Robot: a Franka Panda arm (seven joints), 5 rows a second.
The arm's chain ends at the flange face. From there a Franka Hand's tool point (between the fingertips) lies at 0.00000 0.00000 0.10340 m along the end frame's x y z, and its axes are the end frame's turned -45 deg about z.
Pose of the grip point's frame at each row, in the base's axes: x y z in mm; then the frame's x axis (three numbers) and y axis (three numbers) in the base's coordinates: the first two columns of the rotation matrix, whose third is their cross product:
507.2 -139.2 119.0 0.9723 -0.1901 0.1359 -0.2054 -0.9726 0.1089
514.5 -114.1 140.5 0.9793 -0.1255 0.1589 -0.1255 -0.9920 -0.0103
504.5 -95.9 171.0 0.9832 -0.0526 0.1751 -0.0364 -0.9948 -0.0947
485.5 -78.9 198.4 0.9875 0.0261 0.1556 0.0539 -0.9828 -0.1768
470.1 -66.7 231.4 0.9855 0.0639 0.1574 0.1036 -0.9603 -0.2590
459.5 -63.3 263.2 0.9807 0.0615 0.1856 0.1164 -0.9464 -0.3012
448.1 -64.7 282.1 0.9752 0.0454 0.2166 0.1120 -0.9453 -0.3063
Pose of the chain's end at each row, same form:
495.7 -125.4 220.8 0.5423 -0.8222 0.1731 -0.8328 -0.5533 -0.0191
498.1 -113.1 242.6 0.6037 -0.7902 0.1051 -0.7812 -0.6127 -0.1196
486.0 -104.9 272.3 0.6695 -0.7406 0.0569 -0.7210 -0.6662 -0.1908
470.2 -97.8 298.9 0.7364 -0.6765 -0.0150 -0.6602 -0.7134 -0.2350
456.2 -94.8 329.9 0.7701 -0.6339 -0.0718 -0.6236 -0.7242 -0.2944
443.3 -96.1 359.9 0.7758 -0.6257 -0.0817 -0.6112 -0.7127 -0.3442
428.4 -98.1 377.9 0.7688 -0.6363 -0.0634 -0.6104 -0.7005 -0.3697

